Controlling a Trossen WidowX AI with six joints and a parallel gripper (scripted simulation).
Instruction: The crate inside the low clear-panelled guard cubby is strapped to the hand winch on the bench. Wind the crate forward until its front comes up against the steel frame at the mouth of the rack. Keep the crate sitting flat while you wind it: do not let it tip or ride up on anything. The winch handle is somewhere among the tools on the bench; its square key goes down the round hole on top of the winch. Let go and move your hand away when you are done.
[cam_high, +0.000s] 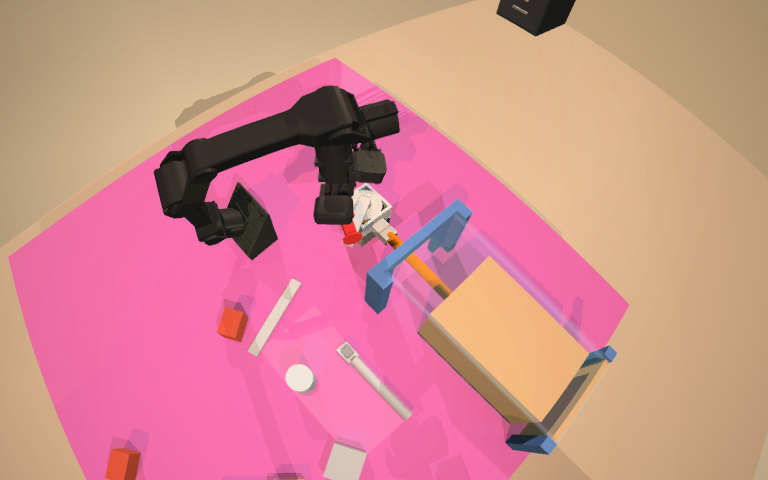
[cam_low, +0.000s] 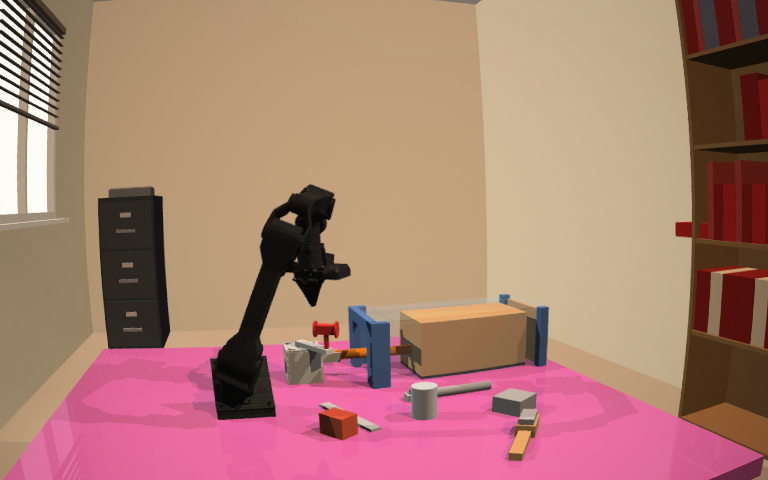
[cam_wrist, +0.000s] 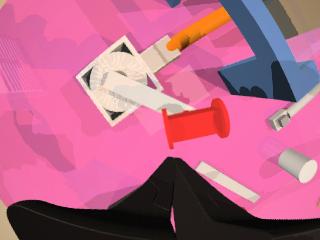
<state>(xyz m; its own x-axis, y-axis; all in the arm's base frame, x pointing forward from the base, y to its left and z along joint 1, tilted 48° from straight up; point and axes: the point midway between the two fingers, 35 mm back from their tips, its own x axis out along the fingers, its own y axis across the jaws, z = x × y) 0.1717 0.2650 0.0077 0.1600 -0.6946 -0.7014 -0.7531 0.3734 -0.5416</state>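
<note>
The red knob lies 7 cm below my gripper tip and 3 cm ahead of it. Also, from my gripper tip: blue steel frame: 13 cm ahead, 10 cm below, 9 cm to the left; winch: 17 cm below, 7 cm to the left, 4 cm behind; winch handle: 10 cm below, 3 cm to the left, 1 cm ahead.
</note>
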